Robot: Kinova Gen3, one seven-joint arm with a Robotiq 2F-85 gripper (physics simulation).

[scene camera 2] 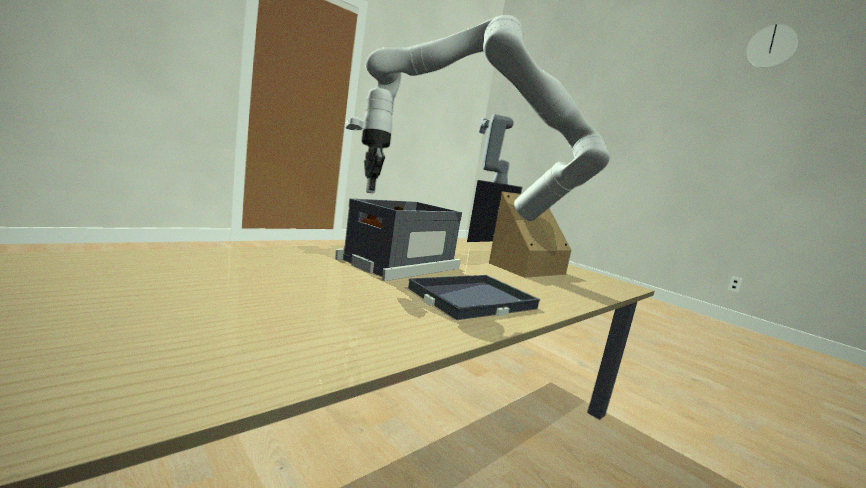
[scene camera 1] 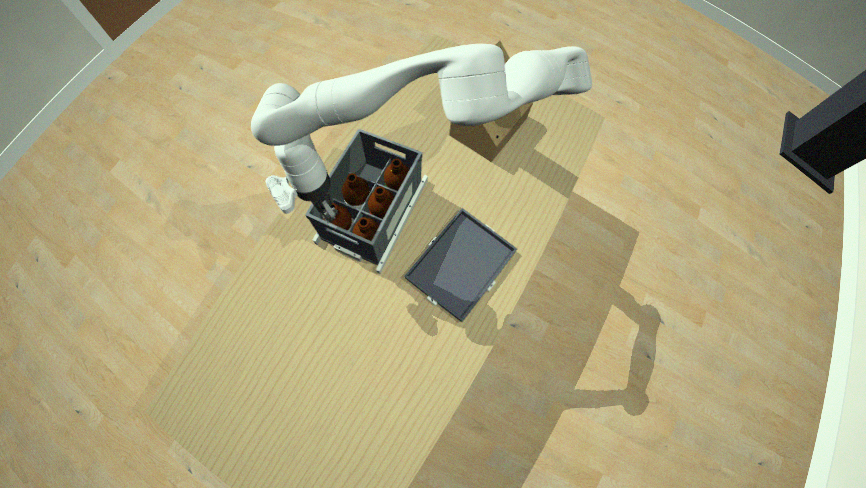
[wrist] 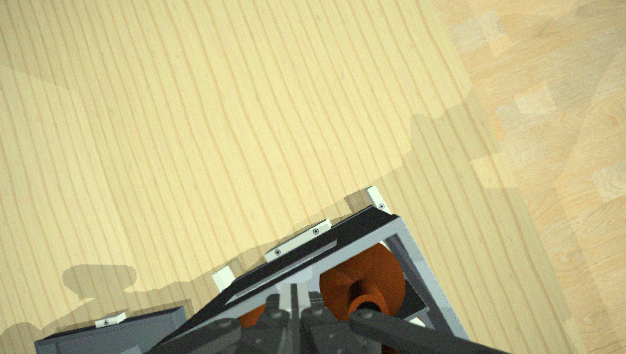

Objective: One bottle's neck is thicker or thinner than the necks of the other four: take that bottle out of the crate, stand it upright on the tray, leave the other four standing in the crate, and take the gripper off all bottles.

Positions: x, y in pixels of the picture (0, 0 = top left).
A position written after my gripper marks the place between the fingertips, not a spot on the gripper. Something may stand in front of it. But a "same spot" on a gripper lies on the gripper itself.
Labels:
my gripper: scene camera 2; scene camera 1; wrist 294, 301
same spot on my gripper: (scene camera 1: 329, 213) = (scene camera 2: 378, 153)

